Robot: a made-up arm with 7 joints. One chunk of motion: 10 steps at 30 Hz.
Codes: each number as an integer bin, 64 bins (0 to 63) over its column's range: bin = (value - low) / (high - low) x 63, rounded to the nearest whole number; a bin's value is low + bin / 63 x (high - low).
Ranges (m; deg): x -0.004..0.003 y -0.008..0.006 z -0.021..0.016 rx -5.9..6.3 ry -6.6..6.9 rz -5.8..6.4
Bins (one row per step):
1: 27 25 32 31 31 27
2: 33 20 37 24 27 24
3: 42 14 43 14 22 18
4: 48 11 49 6 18 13
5: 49 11 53 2 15 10
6: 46 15 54 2 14 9
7: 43 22 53 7 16 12
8: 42 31 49 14 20 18
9: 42 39 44 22 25 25
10: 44 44 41 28 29 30
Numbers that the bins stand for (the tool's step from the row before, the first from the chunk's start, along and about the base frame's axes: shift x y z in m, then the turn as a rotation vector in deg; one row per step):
1: -0.00100 -0.00244 -0.00221 0.103 0.043 -0.571
2: -0.00033 -0.00356 0.00073 -1.252 -0.814 -1.152
3: 0.00067 -0.00489 0.00425 -3.189 -1.886 -2.314
4: 0.00133 -0.00556 0.00778 -4.738 -2.743 -3.283
5: 0.00144 -0.00556 0.01013 -5.513 -3.386 -3.863
6: 0.00111 -0.00467 0.01071 -5.513 -3.600 -4.057
7: 0.00078 -0.00311 0.01013 -4.544 -3.171 -3.476
8: 0.00067 -0.00111 0.00778 -3.189 -2.314 -2.314
9: 0.00067 0.00067 0.00484 -1.640 -1.243 -0.959
10: 0.00089 0.00178 0.00308 -0.478 -0.386 0.010

